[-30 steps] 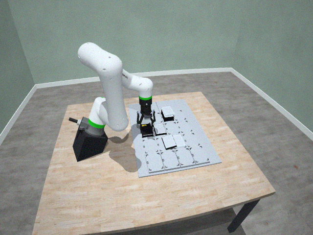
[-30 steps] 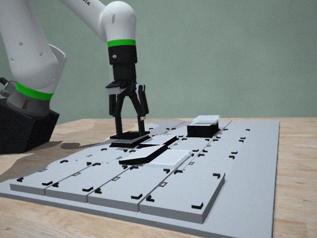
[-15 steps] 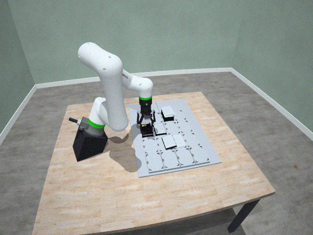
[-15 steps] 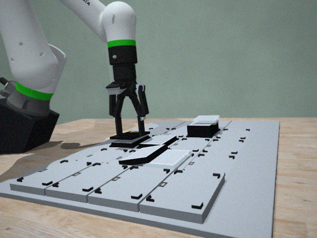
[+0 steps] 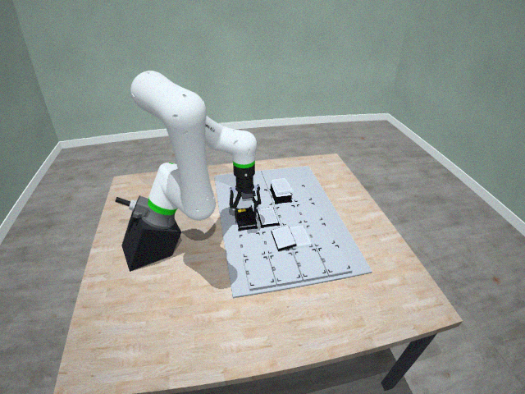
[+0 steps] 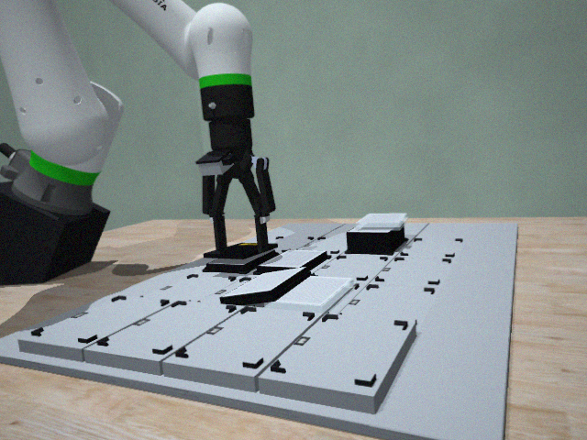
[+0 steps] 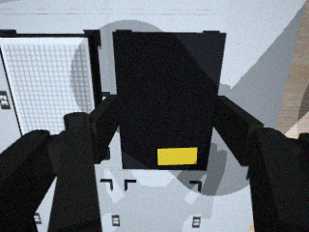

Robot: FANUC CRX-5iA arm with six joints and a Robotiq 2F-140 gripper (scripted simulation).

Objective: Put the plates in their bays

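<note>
My gripper is now 2 cm above the black culture plate lid. From my hand the other things lie so: flat white plate 23 cm ahead, 13 cm to the right, 4 cm below; black deep-well block 19 cm to the left, 19 cm ahead, 3 cm below.
</note>
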